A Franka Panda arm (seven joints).
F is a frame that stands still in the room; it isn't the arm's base.
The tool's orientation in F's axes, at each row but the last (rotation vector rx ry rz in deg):
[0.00 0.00 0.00]
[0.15 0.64 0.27]
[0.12 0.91 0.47]
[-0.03 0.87 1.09]
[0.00 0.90 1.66]
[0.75 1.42 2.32]
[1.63 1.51 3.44]
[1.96 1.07 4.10]
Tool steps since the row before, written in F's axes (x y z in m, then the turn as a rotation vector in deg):
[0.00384 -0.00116 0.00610 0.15 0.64 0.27]
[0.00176 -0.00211 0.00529 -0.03 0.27 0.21]
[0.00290 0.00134 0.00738 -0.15 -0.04 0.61]
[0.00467 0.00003 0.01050 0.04 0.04 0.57]
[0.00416 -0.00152 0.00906 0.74 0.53 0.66]
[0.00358 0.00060 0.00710 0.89 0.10 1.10]
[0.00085 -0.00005 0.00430 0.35 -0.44 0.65]
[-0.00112 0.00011 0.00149 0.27 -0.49 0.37]
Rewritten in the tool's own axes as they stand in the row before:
[0.00384 -0.00116 0.00610 0.15 0.64 0.27]
[0.00169 -0.00210 0.00531 -0.03 0.27 0.21]
[0.00279 0.00133 0.00742 -0.16 -0.04 0.61]
[0.00451 -0.00006 0.01057 0.03 0.04 0.57]
[0.00397 -0.00164 0.00912 0.74 0.51 0.67]
[0.00343 0.00055 0.00718 0.87 0.08 1.12]
[0.00074 0.00003 0.00432 0.31 -0.44 0.67]
[-0.00114 0.00024 0.00146 0.23 -0.49 0.39]

